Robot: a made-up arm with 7 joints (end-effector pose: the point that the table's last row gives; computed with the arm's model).
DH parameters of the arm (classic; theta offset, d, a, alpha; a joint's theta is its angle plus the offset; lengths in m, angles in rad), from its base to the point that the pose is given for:
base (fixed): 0.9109 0 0.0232 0
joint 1: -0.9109 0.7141 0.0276 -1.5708
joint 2: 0 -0.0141 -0.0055 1.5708
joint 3: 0 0.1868 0.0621 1.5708
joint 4: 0 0.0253 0.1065 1.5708
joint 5: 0 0.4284 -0.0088 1.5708
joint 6: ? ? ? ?
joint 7: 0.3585 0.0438 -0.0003 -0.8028
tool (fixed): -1.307 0.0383 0 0
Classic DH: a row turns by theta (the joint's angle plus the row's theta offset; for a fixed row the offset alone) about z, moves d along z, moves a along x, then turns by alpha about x.
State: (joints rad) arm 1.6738 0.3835 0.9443 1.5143 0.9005 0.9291 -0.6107
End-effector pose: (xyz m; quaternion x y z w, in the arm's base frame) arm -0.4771 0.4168 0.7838 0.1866 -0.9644 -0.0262 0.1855
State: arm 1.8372 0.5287 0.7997 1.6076 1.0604 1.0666 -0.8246
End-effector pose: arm -0.5069 0.4123 0.7377 0.2489 -0.9298 0.0236 0.2701
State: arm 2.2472 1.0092 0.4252 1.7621 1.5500 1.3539 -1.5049
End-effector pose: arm -0.5590 0.3349 0.4933 0.2657 -0.8357 0.0852 0.4730
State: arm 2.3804 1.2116 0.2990 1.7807 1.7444 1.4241 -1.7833
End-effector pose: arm -0.5378 0.2835 0.3748 0.2259 -0.8312 0.0619 0.5043
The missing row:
joint 6: 0 -0.0076 0.0616 -1.5708
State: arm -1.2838 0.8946 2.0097 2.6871 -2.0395 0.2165 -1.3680
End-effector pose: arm 0.2969 -0.4105 1.2447 0.1109 0.0394 -0.2016 0.9724
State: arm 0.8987 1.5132 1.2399 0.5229 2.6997 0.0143 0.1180
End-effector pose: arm -0.3523 0.0774 0.5775 0.4725 -0.1130 -0.8156 0.3142
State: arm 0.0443 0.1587 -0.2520 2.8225 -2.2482 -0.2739 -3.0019
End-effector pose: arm 0.3115 0.0024 1.3312 0.6545 -0.0408 0.7487 0.0968
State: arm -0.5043 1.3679 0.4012 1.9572 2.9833 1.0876 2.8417
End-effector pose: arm 0.6334 -0.1638 0.3730 0.7529 -0.0542 0.3498 0.5549
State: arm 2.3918 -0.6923 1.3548 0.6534 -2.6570 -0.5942 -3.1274
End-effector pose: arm -0.3398 -0.0975 0.6372 -0.4164 0.7666 0.4725 0.1256
